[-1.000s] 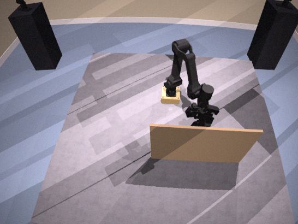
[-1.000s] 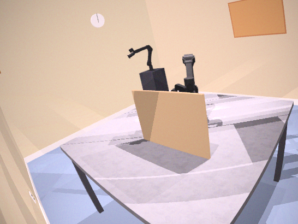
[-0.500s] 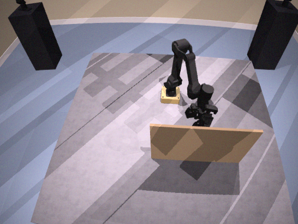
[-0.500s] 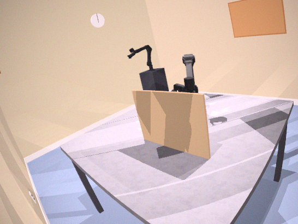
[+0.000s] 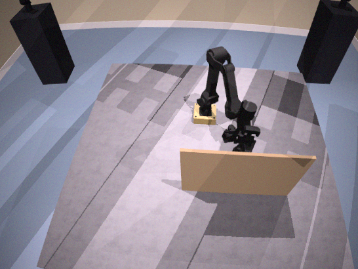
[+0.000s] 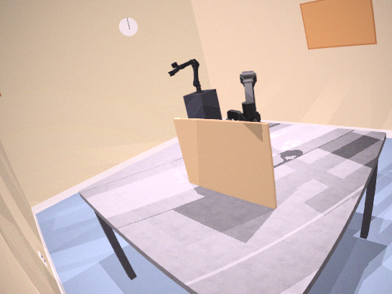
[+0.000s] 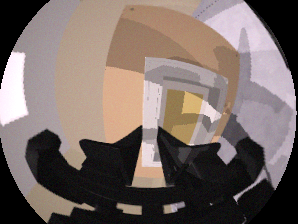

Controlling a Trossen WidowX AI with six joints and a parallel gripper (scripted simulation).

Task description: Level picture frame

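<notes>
Now: the picture frame 50 mm below my gripper tip and 10 mm to the right of it. Also, from my gripper tip: tan wall panel: 70 mm below, 20 mm ahead, 10 mm to the right.
</notes>
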